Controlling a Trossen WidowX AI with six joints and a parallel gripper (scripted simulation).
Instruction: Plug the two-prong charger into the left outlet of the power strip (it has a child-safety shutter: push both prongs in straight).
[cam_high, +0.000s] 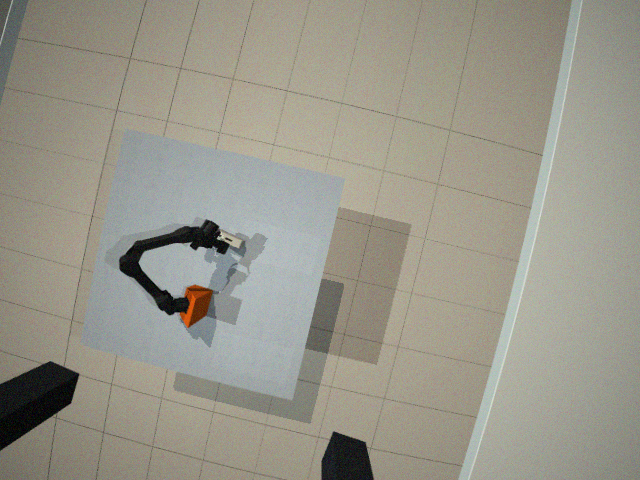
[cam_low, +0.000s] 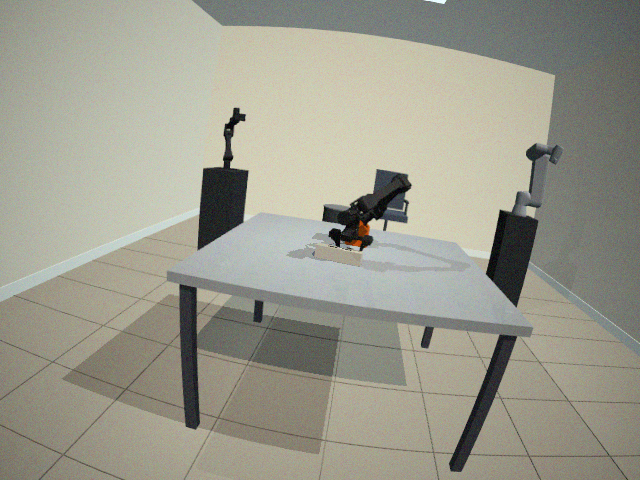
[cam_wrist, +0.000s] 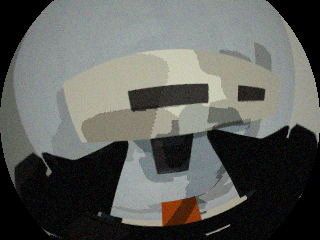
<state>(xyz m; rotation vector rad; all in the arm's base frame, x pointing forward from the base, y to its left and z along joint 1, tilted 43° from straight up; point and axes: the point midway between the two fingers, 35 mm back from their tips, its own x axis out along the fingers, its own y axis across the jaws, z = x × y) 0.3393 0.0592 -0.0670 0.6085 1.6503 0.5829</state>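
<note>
Now: gripper tip 2 cm short of the dark two-prong charger and 1 cm below it.
</note>
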